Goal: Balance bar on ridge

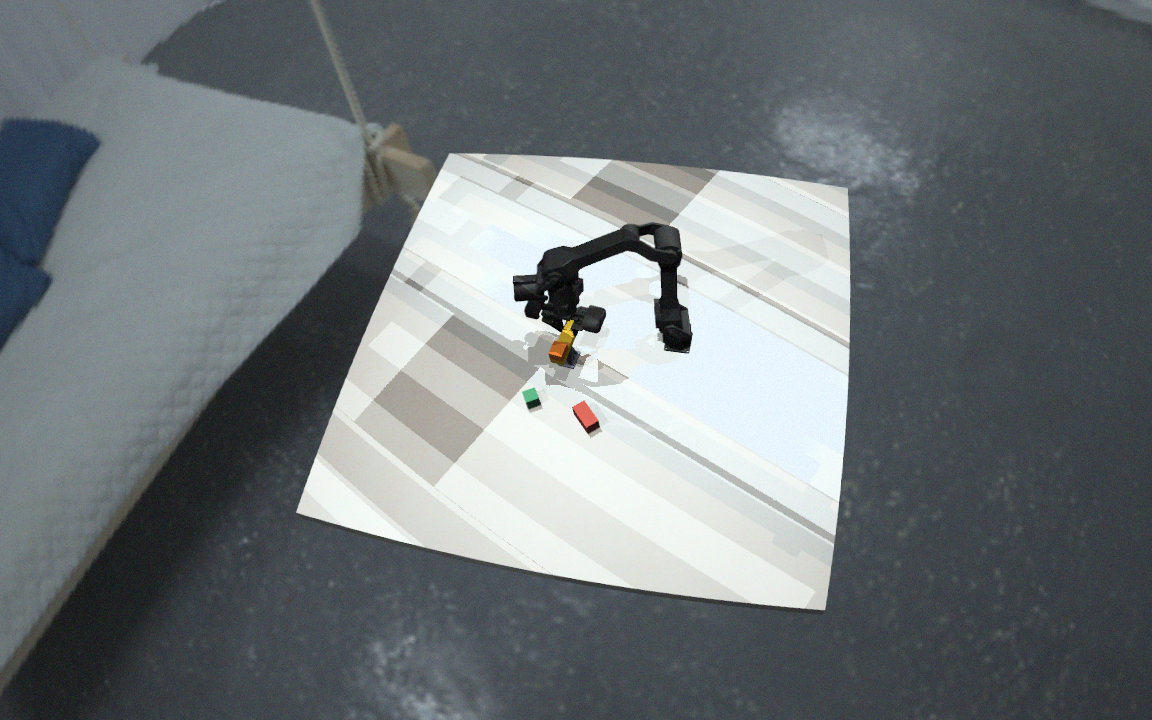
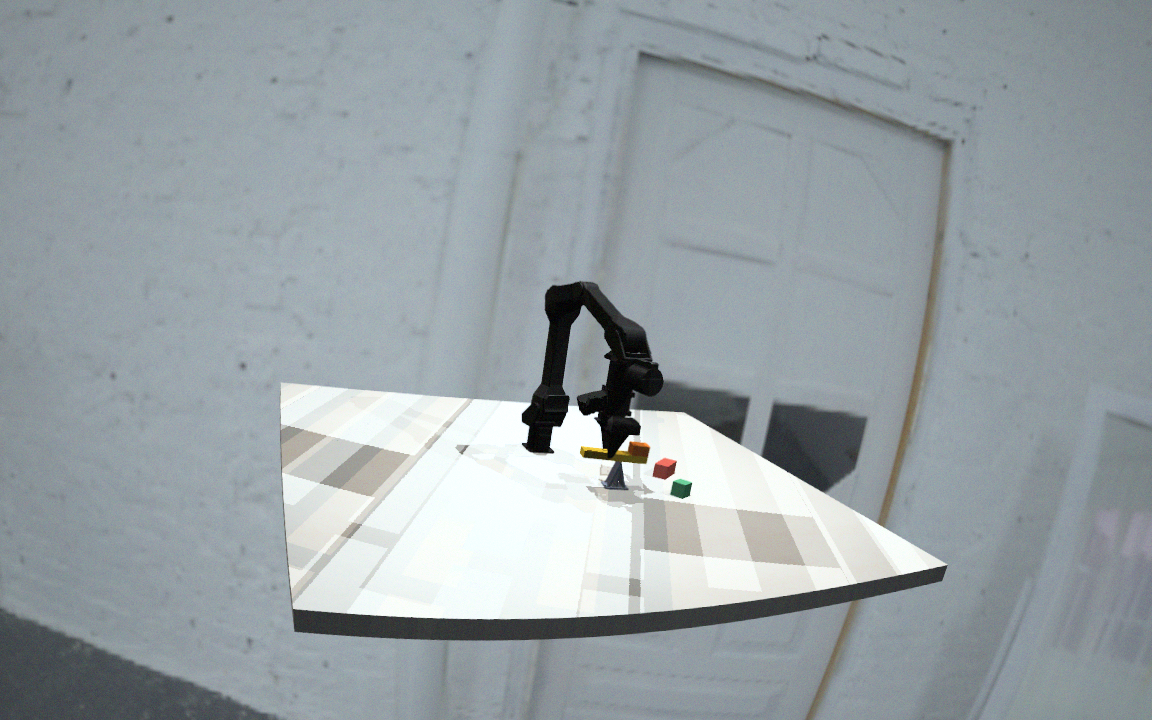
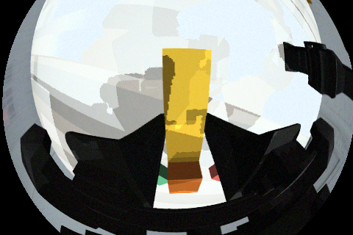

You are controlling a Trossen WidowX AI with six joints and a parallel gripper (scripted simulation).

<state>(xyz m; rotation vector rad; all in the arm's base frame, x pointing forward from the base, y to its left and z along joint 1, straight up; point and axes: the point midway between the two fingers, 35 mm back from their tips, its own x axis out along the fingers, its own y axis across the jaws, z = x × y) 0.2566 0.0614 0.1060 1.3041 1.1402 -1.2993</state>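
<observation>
My gripper tip is now 1 cm short of the yellow bar, 4 cm to the right of it and 1 cm below it. The rest, counted from my gripper tip: green block 6 cm ahead, 16 cm to the left, 6 cm below; red block 8 cm behind, 19 cm to the left, 6 cm below.
</observation>
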